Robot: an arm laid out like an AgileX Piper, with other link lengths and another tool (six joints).
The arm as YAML. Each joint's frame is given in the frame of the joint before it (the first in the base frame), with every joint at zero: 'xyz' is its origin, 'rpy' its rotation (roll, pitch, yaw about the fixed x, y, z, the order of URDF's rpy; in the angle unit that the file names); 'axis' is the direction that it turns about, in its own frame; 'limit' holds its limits. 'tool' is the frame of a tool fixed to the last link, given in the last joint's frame.
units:
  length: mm
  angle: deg
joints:
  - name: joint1
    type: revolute
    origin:
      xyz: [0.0, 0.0, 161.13]
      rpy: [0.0, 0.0, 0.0]
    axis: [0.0, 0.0, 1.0]
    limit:
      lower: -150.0
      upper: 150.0
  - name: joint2
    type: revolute
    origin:
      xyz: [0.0, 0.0, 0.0]
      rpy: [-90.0, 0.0, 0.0]
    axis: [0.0, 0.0, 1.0]
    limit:
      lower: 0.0
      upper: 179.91
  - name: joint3
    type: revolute
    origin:
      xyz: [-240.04, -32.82, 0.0]
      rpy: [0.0, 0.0, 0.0]
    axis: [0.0, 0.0, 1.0]
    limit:
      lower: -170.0
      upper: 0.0
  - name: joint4
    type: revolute
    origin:
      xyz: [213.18, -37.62, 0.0]
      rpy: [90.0, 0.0, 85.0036]
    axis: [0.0, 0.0, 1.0]
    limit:
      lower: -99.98
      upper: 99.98
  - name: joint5
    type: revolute
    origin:
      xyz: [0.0, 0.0, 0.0]
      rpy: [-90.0, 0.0, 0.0]
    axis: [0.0, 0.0, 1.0]
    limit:
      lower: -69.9
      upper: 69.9
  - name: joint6
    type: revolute
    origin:
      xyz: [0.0, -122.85, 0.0]
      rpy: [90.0, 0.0, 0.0]
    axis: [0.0, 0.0, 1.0]
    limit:
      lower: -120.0
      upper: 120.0
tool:
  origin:
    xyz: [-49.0, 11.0, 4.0]
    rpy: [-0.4, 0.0, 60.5]
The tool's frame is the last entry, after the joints.
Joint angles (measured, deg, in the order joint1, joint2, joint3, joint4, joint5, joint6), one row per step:
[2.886, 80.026, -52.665, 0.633, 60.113, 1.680]
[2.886, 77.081, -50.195, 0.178, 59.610, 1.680]
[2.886, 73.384, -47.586, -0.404, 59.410, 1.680]
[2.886, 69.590, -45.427, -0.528, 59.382, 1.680]
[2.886, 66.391, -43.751, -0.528, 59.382, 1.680]
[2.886, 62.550, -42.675, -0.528, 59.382, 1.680]
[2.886, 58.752, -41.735, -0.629, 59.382, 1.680]
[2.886, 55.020, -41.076, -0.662, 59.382, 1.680]
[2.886, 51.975, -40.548, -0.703, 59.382, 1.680]
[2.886, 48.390, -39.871, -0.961, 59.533, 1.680]
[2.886, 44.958, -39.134, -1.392, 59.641, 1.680]
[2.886, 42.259, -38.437, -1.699, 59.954, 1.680]
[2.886, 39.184, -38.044, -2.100, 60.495, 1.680]
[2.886, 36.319, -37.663, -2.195, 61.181, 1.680]
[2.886, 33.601, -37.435, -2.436, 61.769, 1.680]
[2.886, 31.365, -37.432, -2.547, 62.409, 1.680]
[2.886, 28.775, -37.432, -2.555, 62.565, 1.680]
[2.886, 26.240, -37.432, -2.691, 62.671, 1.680]
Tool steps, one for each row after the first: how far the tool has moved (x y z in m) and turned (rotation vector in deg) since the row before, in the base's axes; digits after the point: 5 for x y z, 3 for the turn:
[-0.00986, -0.00118, 0.00198, -0.373, -0.998, 0.168]
[-0.01170, -0.00145, 0.00350, -0.476, -1.314, 0.212]
[-0.01079, -0.00073, 0.00505, -0.033, -1.667, 0.043]
[-0.00875, -0.00044, 0.00427, 0.077, -1.521, 0.000]
[-0.00807, -0.00041, 0.00912, 0.139, -2.761, 0.000]
[-0.00801, -0.00055, 0.00898, 0.046, -2.859, 0.023]
[-0.00766, -0.00043, 0.00962, 0.122, -3.071, 0.006]
[-0.00654, -0.00039, 0.00747, 0.086, -2.516, 0.005]
[-0.00834, -0.00080, 0.00768, -0.118, -2.766, 0.020]
[-0.00827, -0.00106, 0.00635, -0.300, -2.605, 0.014]
[-0.00707, -0.00083, 0.00352, -0.222, -1.702, -0.009]
[-0.00799, -0.00104, 0.00547, -0.292, -2.159, -0.036]
[-0.00784, -0.00059, 0.00426, -0.002, -1.801, -0.034]
[-0.00737, -0.00079, 0.00452, -0.140, -1.912, -0.055]
[-0.00631, -0.00054, 0.00418, -0.024, -1.597, -0.047]
[-0.00682, -0.00037, 0.00576, 0.116, -2.431, -0.008]
[-0.00685, -0.00057, 0.00541, -0.008, -2.433, -0.040]

